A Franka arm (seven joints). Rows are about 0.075 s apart.
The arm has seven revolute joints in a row. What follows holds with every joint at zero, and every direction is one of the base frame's.
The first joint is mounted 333 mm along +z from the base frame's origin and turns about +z.
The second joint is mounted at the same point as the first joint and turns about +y.
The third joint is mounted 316 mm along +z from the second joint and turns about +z.
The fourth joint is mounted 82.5 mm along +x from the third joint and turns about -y.
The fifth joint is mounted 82.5 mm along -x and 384 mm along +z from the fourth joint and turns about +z.
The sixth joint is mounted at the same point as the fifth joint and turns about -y.
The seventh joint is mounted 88 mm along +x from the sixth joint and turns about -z.
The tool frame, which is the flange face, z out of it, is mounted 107 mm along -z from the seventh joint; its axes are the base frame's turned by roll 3.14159, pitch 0 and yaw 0 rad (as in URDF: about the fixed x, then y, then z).
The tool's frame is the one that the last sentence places.
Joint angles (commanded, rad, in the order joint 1, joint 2, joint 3, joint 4, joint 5, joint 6, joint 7), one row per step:
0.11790, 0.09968, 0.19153, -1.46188, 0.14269, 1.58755, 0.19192
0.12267, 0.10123, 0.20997, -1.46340, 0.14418, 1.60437, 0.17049
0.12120, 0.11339, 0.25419, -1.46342, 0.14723, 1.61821, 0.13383
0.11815, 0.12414, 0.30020, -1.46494, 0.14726, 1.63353, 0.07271
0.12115, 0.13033, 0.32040, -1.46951, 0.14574, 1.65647, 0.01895
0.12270, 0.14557, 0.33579, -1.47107, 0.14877, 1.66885, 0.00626
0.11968, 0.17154, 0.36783, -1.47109, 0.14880, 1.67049, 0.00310
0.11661, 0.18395, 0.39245, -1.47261, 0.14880, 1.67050, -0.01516
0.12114, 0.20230, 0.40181, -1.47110, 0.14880, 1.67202, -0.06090
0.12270, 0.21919, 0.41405, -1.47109, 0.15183, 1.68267, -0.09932
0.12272, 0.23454, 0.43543, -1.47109, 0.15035, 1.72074, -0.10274
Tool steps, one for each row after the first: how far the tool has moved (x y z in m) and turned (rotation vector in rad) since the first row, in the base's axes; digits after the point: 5 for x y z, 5 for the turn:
-0.00231, 0.01282, 0.00017, 0.00822, -0.01562, 0.04156
-0.00636, 0.03594, -0.00482, 0.02015, -0.02100, 0.11774
-0.01165, 0.05849, -0.00938, 0.03135, -0.03302, 0.21776
-0.01344, 0.07101, -0.01253, 0.03941, -0.05368, 0.28971
-0.01260, 0.08068, -0.02037, 0.04861, -0.04974, 0.31625
-0.01339, 0.09579, -0.03405, 0.05601, -0.02530, 0.34691
-0.01634, 0.10654, -0.04091, 0.06178, -0.01446, 0.38565
-0.01566, 0.11409, -0.05013, 0.06860, -0.00723, 0.44327
-0.01481, 0.12190, -0.05823, 0.08115, -0.00670, 0.49135
-0.01380, 0.13370, -0.06259, 0.09687, -0.02848, 0.50720

